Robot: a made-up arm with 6 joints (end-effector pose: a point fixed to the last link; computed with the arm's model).
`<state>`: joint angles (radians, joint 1 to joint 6).
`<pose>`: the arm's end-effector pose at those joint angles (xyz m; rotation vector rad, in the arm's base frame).
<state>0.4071 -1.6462 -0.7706 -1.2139 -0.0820 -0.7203</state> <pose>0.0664 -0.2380 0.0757 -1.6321 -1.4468 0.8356</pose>
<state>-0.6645 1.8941 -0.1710 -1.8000 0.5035 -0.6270</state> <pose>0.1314 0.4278 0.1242 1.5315 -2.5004 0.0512</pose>
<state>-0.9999 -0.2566 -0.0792 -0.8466 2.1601 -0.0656</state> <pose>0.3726 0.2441 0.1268 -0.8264 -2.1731 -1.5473</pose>
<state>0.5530 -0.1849 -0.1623 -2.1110 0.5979 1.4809</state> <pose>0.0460 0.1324 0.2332 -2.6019 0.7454 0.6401</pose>
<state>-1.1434 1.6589 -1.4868 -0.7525 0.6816 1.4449</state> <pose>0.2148 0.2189 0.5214 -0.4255 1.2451 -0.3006</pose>
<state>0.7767 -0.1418 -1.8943 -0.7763 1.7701 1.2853</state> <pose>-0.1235 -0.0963 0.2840 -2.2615 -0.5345 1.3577</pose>
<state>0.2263 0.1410 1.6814 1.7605 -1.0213 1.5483</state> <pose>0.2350 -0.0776 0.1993 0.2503 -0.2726 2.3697</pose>
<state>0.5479 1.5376 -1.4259 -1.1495 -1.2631 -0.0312</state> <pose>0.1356 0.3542 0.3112 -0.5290 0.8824 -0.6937</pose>
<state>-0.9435 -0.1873 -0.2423 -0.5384 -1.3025 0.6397</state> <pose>0.0806 0.3827 0.3998 -0.3251 0.7802 -0.8128</pose>
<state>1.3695 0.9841 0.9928 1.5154 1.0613 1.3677</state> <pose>0.1372 0.2318 0.2562 0.8770 -1.5532 -2.4719</pose>
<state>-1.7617 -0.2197 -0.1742 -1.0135 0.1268 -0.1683</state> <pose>0.2561 0.3758 0.4408 -0.1723 1.4668 -0.7624</pose>
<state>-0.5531 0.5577 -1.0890 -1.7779 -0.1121 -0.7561</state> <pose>0.5096 0.2646 0.3878 -0.2320 1.7514 -1.3460</pose>
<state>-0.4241 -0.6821 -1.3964 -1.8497 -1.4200 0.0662</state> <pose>0.4310 0.0153 0.5032 0.5085 -0.2127 -2.8315</pose>
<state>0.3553 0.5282 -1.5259 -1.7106 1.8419 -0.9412</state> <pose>0.5491 0.0883 0.2383 0.1693 2.4944 1.2272</pose>
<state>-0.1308 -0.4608 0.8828 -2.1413 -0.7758 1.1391</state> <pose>0.0614 -0.0612 0.3918 -2.9190 -0.4633 0.8525</pose>
